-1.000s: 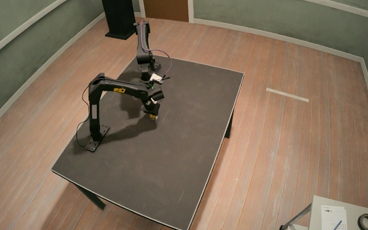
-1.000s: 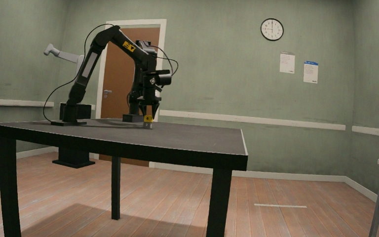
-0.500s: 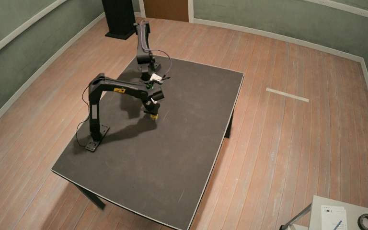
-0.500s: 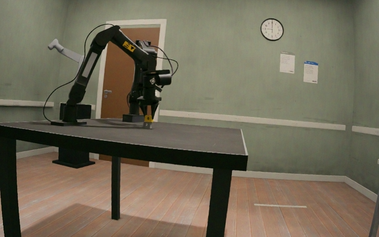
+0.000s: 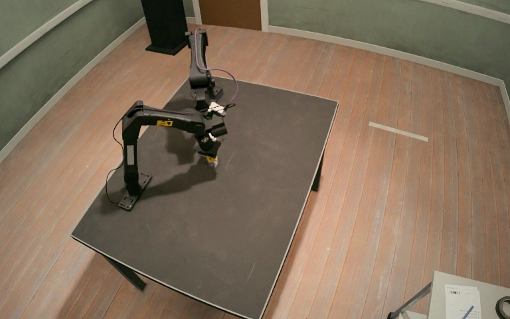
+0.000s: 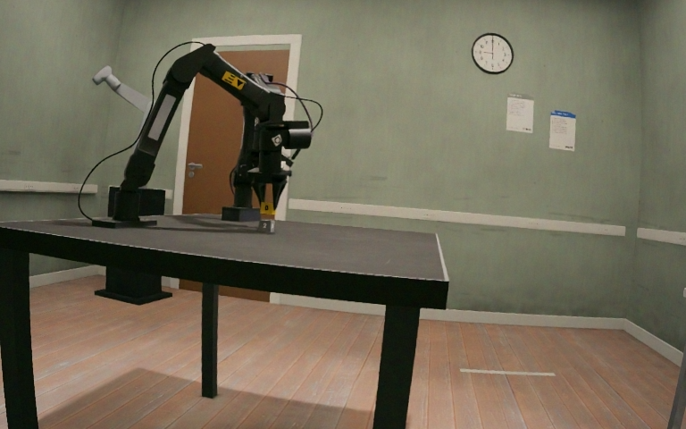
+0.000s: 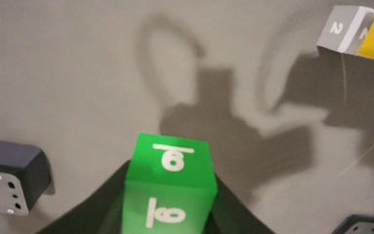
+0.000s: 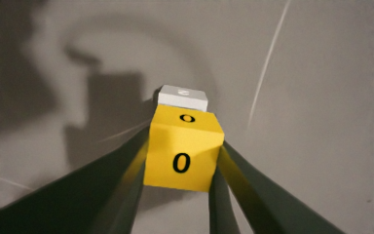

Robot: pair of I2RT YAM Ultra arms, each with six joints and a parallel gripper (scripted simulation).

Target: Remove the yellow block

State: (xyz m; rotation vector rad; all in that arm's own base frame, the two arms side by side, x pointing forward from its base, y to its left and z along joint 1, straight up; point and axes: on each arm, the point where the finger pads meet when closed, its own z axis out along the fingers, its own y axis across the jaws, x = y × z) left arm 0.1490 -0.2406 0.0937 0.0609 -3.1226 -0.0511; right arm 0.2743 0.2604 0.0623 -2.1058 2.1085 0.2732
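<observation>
Now: left hand right at the green block. The rest, counted from my left hand: yellow block (90 mm ahead, 130 mm to the right, 70 mm below).
</observation>
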